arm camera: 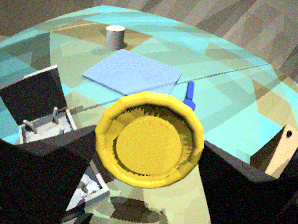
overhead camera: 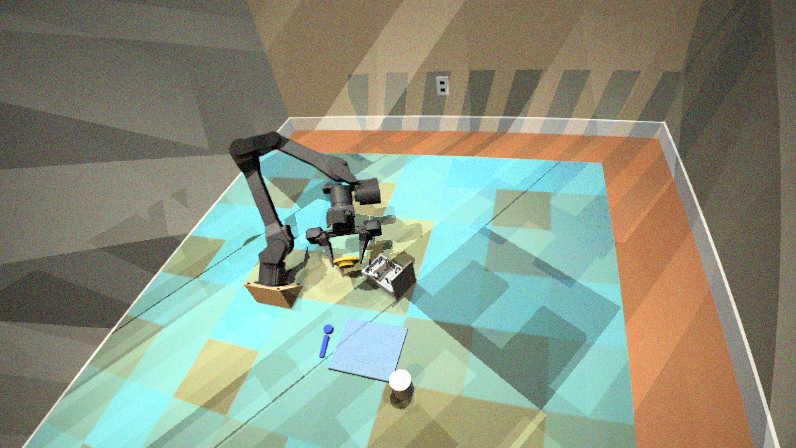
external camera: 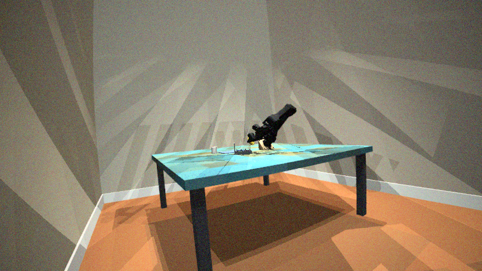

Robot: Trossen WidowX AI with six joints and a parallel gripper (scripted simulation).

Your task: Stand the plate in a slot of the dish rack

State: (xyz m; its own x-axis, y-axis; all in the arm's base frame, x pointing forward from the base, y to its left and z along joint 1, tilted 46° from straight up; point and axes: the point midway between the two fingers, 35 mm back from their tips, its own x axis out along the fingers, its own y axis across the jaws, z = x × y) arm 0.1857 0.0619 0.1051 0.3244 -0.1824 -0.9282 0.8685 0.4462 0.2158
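The grey dish rack lies 8 cm ahead of my gripper tip, 4 cm to the left of it and 6 cm below it. From my gripper tip the other things lie so: yellow plate 1 cm to the left; light blue mat 12 cm ahead, 15 cm to the right, 8 cm below; blue spoon 1 cm ahead, 16 cm to the right, 8 cm below.
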